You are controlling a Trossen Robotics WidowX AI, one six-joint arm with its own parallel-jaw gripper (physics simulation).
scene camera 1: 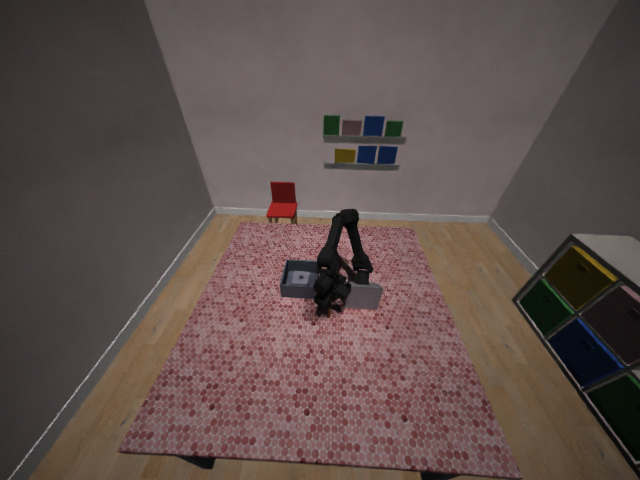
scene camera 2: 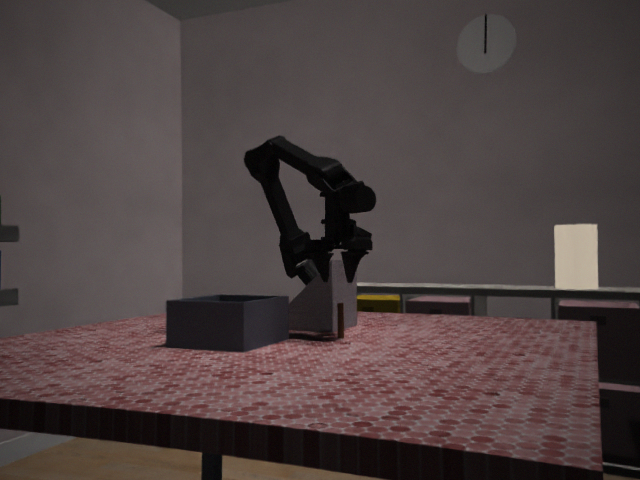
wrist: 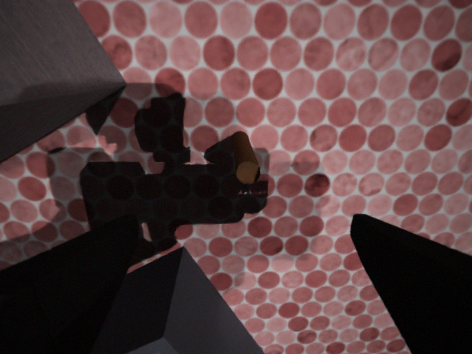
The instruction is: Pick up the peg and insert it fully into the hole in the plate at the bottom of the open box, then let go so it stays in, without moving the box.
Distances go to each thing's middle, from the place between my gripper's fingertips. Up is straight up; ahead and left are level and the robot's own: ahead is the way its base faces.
Scene:
The brown peg (wrist: 247, 169) is 10 mm to the left of my hand and 90 mm below it. Also, from my hand: grey box (scene camera 2: 235, 323) 180 mm ahead, 170 mm to the right, 80 mm below.

